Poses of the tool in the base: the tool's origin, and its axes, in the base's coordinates. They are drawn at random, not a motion.
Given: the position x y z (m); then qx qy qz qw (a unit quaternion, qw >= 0).
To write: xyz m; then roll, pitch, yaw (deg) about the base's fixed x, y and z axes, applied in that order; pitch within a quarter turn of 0, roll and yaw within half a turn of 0. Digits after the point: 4 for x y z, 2 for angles.
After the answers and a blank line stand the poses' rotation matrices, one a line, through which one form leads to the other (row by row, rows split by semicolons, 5 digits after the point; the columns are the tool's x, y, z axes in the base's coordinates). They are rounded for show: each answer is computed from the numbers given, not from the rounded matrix.
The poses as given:
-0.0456, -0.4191, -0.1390, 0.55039, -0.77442, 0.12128, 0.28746
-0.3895, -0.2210, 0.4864, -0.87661, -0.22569, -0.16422, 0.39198
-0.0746, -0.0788, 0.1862, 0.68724, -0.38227, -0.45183, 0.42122
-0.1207, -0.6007, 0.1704, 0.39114, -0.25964, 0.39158, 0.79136
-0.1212, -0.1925, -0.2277, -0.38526, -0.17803, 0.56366, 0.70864
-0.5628, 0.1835, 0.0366, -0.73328, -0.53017, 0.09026, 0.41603
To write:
-0.0456, -0.4191, -0.1390, 170.93, -35.36, -106.30
-0.3895, -0.2210, 0.4864, -136.17, -27.70, 17.55
-0.0746, -0.0788, 0.1862, 104.37, 17.40, -71.71
-0.1207, -0.6007, 0.1704, 36.63, -45.83, 36.72
-0.1212, -0.1925, -0.2277, -49.41, 10.49, 72.16
-0.5628, 0.1835, 0.0366, -132.09, -17.98, 63.69

-0.22887 -0.92219 -0.31173; -0.78274 0.36472 -0.50427; 0.57873 0.12859 -0.80532
0.84419 0.52443 0.11098; 0.26694 -0.59083 0.76135; 0.46485 -0.61310 -0.63877
0.29944 -0.14478 -0.94307; -0.90606 -0.35289 -0.23352; -0.29899 0.92440 -0.23685
0.55850 -0.82288 -0.10461; 0.41665 0.38734 -0.82241; 0.71727 0.41573 0.55919
0.30119 -0.66169 -0.68663; 0.93604 0.06773 0.34532; -0.18199 -0.74672 0.63976
0.42155 0.70242 -0.57350; 0.85262 -0.09168 0.51442; 0.30876 -0.70583 -0.63755

